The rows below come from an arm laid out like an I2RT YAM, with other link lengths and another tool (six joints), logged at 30 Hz.
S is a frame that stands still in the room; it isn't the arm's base.
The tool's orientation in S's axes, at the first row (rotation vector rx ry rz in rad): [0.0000 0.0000 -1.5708]
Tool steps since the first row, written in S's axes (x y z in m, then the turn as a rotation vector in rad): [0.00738 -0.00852 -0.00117 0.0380 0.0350 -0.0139]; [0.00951 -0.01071 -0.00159 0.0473 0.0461 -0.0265]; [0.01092 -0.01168 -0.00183 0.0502 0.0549 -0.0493]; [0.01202 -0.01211 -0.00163 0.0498 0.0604 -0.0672]
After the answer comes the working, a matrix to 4 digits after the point.
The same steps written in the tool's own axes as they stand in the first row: [0.00852 0.00738 -0.00117 -0.0350 0.0380 -0.0139]; [0.01071 0.00951 -0.00159 -0.0461 0.0473 -0.0265]; [0.01168 0.01092 -0.00183 -0.0549 0.0502 -0.0493]; [0.01211 0.01202 -0.00163 -0.0604 0.0498 -0.0672]
The tool's axes in the first row as the columns of a matrix, in S's axes (rounded; the answer above uses it unrounded):
[0.0000 1.0000 0.0000]
[-1.0000 0.0000 0.0000]
[0.0000 0.0000 1.0000]

